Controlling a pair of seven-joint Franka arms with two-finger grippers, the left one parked.
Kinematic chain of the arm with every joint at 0, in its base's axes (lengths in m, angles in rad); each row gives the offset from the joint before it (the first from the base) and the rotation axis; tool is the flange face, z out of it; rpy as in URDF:
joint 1: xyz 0 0 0.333 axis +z
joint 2: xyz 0 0 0 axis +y
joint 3: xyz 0 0 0.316 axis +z
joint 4: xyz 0.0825 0 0 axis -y
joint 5: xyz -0.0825 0 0.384 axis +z
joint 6: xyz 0 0 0 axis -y
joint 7: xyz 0.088 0 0 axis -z
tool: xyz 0 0 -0.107 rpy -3.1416 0 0
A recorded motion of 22 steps. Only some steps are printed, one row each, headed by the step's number.
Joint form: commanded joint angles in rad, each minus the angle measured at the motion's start. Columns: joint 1, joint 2, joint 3, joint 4, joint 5, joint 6, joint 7.
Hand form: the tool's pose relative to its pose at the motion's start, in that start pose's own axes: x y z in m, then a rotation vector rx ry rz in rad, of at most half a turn. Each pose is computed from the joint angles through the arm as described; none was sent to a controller.
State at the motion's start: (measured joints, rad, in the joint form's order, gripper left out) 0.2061 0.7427 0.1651 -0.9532 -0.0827 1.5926 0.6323
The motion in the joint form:
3: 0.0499 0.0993 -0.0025 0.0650 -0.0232 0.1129 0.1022
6: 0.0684 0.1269 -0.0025 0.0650 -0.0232 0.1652 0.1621
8: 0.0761 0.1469 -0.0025 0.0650 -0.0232 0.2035 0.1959
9: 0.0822 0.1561 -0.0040 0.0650 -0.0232 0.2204 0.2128
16: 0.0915 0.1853 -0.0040 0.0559 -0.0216 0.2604 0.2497
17: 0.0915 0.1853 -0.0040 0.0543 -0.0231 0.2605 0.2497
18: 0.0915 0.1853 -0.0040 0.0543 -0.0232 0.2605 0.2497
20: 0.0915 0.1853 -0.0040 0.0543 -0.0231 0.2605 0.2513
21: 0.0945 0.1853 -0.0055 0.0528 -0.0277 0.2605 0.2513
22: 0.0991 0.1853 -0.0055 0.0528 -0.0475 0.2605 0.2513
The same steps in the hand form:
3: 0.0072 -0.0410 0.0332 0.0373 0.0700 0.0600
6: 0.0059 -0.0572 0.0495 0.0577 0.0852 0.1015
8: 0.0072 -0.0653 0.0613 0.0734 0.0959 0.1277
9: 0.0069 -0.0700 0.0669 0.0793 0.1008 0.1396
16: 0.0070 -0.0793 0.0902 0.0859 0.0969 0.1671
17: 0.0069 -0.0792 0.0909 0.0839 0.0969 0.1666
18: 0.0069 -0.0792 0.0909 0.0838 0.0970 0.1666
20: 0.0069 -0.0792 0.0909 0.0839 0.0968 0.1682
21: 0.0060 -0.0802 0.0918 0.0787 0.0997 0.1650
22: 0.0048 -0.0819 0.0919 0.0651 0.1136 0.1561

